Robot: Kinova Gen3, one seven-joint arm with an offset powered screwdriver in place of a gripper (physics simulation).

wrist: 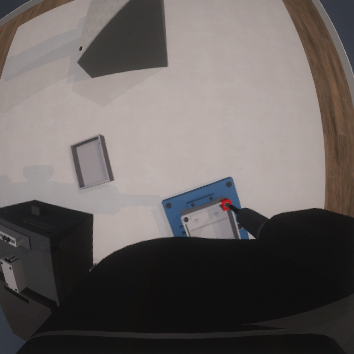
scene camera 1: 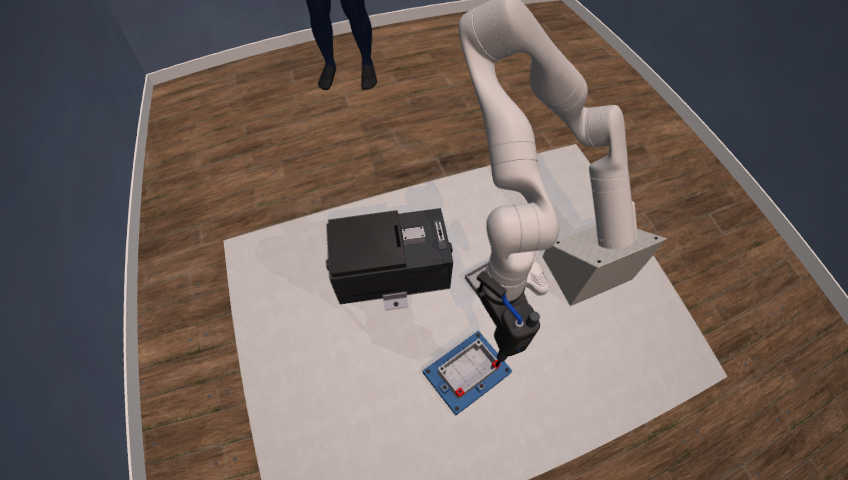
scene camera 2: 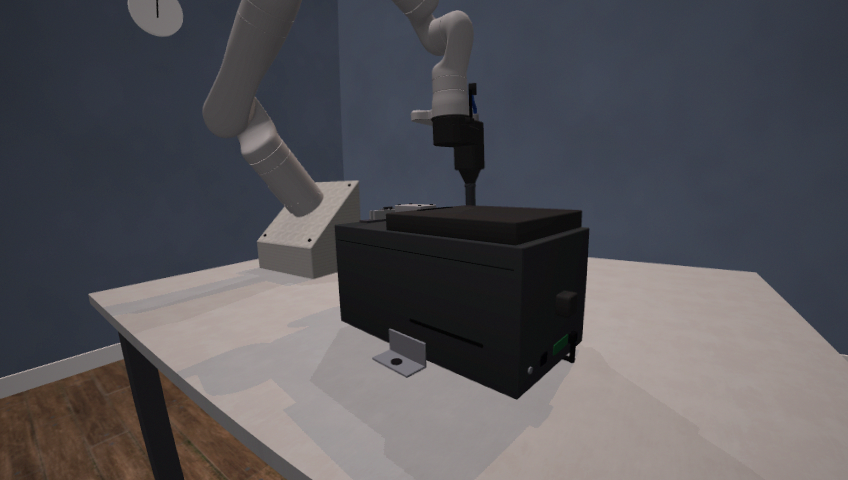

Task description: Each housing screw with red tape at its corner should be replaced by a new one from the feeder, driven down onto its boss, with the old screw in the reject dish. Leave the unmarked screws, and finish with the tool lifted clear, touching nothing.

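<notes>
The powered screwdriver points down with its tip at the red-taped corner of the grey housing. Its tip is hidden behind the feeder in scene camera 2. Contact and any screw on the bit cannot be made out. A second red tape marks the housing's front corner. The housing sits on a blue fixture plate. The black feeder stands apart. The reject dish is partly behind the arm in scene camera 1; no screw is discernible in it.
The arm's grey wedge base stands on the table beyond the dish. A small metal angle bracket is at the feeder's side. A person's legs show on the floor beyond the table.
</notes>
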